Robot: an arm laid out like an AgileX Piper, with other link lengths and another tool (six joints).
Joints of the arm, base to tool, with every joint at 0 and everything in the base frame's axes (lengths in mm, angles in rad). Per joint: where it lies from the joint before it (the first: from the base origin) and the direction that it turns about. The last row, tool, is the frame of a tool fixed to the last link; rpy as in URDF.
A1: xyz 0 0 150.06 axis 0 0 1
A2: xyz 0 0 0 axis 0 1 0
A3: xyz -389.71 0 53.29 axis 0 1 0
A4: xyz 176 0 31.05 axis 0.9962 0 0.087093
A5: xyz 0 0 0 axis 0 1 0
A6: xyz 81.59 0 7.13 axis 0.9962 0 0.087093
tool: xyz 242.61 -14 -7.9 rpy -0.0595 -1.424 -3.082
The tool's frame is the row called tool.
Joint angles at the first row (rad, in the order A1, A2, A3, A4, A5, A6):
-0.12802, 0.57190, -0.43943, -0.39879, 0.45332, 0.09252
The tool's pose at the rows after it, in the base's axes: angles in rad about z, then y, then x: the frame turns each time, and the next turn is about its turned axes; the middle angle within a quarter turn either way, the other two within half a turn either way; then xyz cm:
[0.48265, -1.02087, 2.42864, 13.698, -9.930, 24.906]
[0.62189, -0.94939, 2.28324, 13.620, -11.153, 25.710]
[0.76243, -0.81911, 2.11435, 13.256, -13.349, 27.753]
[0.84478, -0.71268, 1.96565, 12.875, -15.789, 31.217]
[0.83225, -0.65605, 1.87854, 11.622, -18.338, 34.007]
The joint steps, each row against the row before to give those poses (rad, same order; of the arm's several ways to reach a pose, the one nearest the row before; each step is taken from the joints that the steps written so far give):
-0.00001, -0.00001, 0.00828, -0.03354, 0.00001, -0.00675
0.00002, 0.00002, -0.00001, -0.08135, -0.00117, -0.02977
-0.00006, 0.00001, -0.03158, -0.11829, 0.03337, -0.05602
0.00008, -0.00003, -0.05297, -0.14199, 0.03616, -0.00831
-0.00004, 0.00000, -0.04878, -0.12613, 0.06356, 0.04412

